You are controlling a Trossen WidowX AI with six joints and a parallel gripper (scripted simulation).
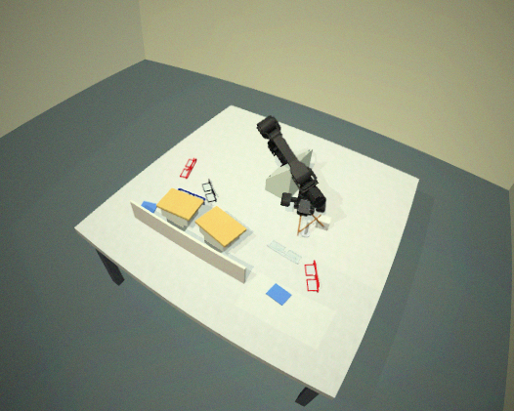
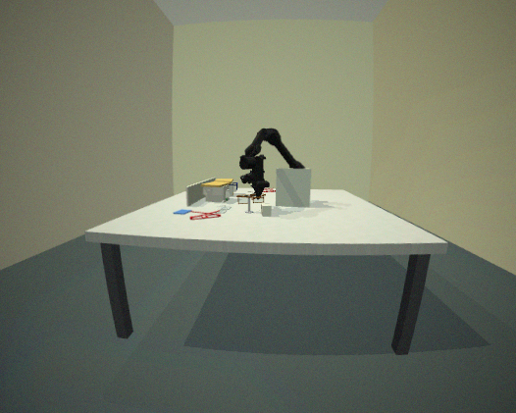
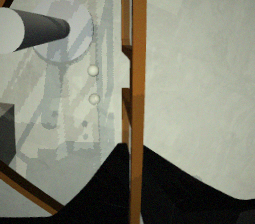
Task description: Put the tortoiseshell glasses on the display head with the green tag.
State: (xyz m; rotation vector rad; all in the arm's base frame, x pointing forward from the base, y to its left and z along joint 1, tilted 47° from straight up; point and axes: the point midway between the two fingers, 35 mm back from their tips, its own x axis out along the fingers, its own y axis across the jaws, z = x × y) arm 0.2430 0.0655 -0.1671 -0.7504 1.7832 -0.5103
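Right now the small post is 4 cm ahead of my gripper tip, 5 cm to the left of it and 3 cm below it. Also, from my gripper tip: display head 19 cm ahead, 47 cm to the right; white cube 3 cm behind, 10 cm to the left, 3 cm below; long white board 35 cm ahead, 38 cm to the right.
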